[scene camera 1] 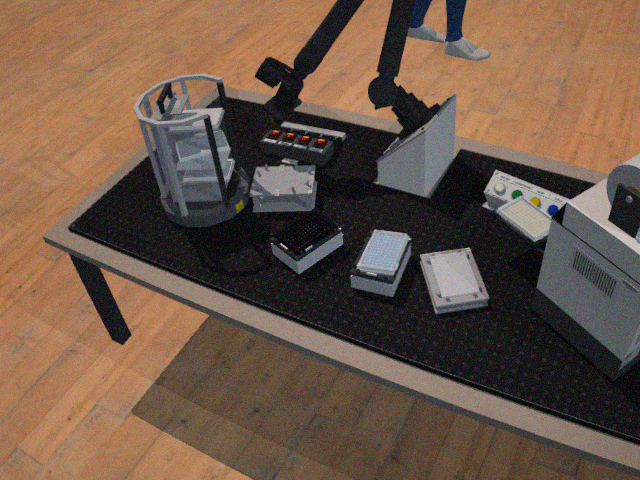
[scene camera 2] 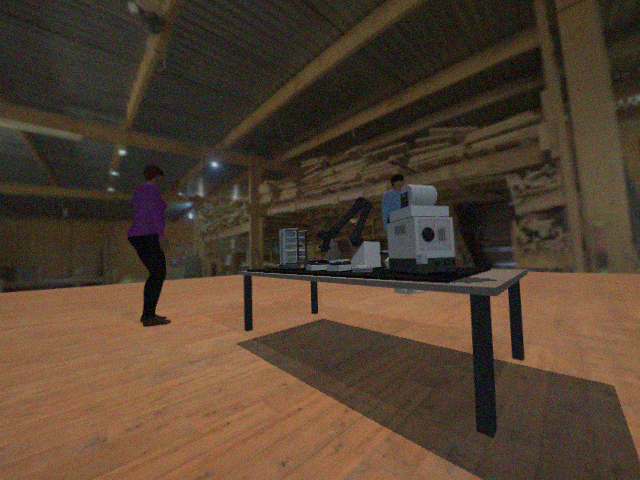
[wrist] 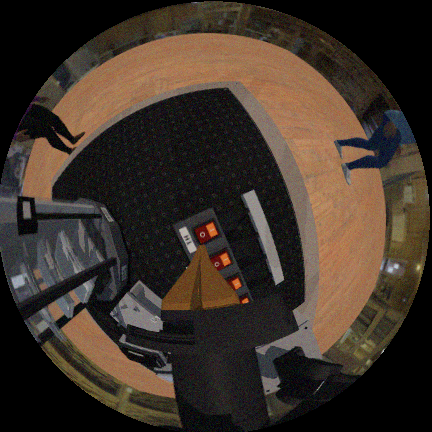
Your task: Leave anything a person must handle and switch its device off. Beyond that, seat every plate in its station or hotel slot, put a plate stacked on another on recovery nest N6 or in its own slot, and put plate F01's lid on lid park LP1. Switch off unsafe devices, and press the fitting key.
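My gripper is shut and empty. In the wrist view its orange fingertips show over the switch strip, near its first two red-orange rockers; contact cannot be told. The end label reads H1. The round plate hotel holds several pale plates, some looking tilted. A black plate sits on a white station. A light blue plate lies on another station. A cream plate lies tilted against the key panel, which has white, green, yellow and blue keys. Plate markings are unreadable.
A pale bar stands behind the strip. A clear-topped box is beside the hotel. A clear-rimmed nest lies near the front. A large white machine stands right. People stand by the table.
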